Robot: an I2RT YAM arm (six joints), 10 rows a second.
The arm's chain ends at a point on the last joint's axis. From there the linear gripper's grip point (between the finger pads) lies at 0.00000 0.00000 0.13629 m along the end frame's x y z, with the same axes.
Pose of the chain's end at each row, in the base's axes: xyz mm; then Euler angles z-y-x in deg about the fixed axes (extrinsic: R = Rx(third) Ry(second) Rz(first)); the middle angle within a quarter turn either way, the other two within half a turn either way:
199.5 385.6 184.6 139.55 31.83 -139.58
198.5 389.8 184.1 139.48 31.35 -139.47
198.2 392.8 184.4 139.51 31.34 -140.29
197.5 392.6 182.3 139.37 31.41 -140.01
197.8 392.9 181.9 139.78 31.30 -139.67
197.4 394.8 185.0 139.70 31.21 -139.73
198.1 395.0 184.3 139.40 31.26 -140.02
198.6 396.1 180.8 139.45 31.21 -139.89
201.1 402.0 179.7 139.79 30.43 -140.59
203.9 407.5 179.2 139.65 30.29 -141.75
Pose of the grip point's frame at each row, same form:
271.4 460.7 96.4 139.55 31.83 -139.58
269.4 465.4 95.6 139.48 31.35 -139.47
269.1 467.2 94.9 139.51 31.34 -140.29
268.5 467.4 93.2 139.37 31.41 -140.01
268.6 468.3 93.1 139.78 31.30 -139.67
268.0 470.1 96.1 139.70 31.21 -139.73
268.8 469.9 95.0 139.40 31.26 -140.02
269.2 471.2 91.6 139.45 31.21 -139.89
270.1 476.6 88.9 139.79 30.43 -140.59
272.6 480.4 86.8 139.65 30.29 -141.75

